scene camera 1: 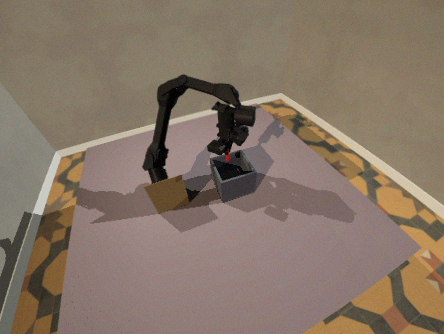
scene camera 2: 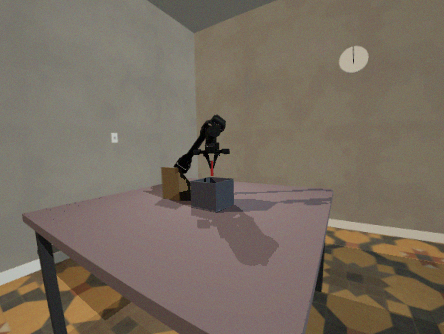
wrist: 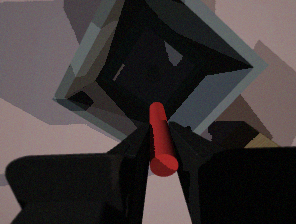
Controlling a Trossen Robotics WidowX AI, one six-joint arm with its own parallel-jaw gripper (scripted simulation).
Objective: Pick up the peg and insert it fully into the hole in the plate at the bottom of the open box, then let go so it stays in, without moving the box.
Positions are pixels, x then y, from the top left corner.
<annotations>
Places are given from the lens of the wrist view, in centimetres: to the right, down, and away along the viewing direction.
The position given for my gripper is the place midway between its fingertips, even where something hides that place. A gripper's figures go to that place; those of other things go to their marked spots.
my gripper (wrist: 159, 127): 1, 1, 11
red peg (wrist: 163, 162): 1, 2, 7
box (wrist: 225, 65): 10, -6, 20
The marked spots on the box and the red peg are 18 cm apart.
</annotations>
